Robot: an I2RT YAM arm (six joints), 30 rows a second.
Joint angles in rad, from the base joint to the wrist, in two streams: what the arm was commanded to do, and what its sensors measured. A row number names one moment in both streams.
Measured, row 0:
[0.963 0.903 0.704 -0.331 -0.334 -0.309]
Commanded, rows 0 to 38:
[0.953 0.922 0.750 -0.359 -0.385 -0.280]
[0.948 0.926 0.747 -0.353 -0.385 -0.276]
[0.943 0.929 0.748 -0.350 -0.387 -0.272]
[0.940 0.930 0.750 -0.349 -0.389 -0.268]
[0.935 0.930 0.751 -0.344 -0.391 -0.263]
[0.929 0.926 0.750 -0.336 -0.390 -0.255]
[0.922 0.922 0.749 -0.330 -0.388 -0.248]
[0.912 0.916 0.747 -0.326 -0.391 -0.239]
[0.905 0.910 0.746 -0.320 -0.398 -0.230]
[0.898 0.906 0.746 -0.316 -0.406 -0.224]
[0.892 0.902 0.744 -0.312 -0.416 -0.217]
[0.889 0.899 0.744 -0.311 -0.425 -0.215]
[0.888 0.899 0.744 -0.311 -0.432 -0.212]
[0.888 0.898 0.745 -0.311 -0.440 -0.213]
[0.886 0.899 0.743 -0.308 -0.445 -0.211]
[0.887 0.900 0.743 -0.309 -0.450 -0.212]
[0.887 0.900 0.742 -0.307 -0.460 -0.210]
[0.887 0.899 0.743 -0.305 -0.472 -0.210]
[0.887 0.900 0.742 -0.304 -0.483 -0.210]
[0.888 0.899 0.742 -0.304 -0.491 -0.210]
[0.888 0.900 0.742 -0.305 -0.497 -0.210]
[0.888 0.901 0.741 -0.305 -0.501 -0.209]
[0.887 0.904 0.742 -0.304 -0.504 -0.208]
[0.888 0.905 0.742 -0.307 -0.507 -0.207]
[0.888 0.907 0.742 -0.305 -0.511 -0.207]
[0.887 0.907 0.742 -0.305 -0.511 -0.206]
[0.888 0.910 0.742 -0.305 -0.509 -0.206]
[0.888 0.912 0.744 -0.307 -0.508 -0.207]
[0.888 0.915 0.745 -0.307 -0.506 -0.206]
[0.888 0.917 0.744 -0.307 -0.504 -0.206]
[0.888 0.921 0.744 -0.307 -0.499 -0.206]
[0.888 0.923 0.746 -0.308 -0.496 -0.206]
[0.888 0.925 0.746 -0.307 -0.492 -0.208]
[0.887 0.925 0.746 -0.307 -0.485 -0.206]
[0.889 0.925 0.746 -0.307 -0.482 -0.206]
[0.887 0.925 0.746 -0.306 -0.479 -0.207]
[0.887 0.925 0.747 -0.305 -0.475 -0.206]
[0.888 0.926 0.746 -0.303 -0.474 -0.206]
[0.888 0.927 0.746 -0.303 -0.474 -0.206]
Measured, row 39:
[0.889 0.923 0.710 -0.321 -0.475 -0.213]
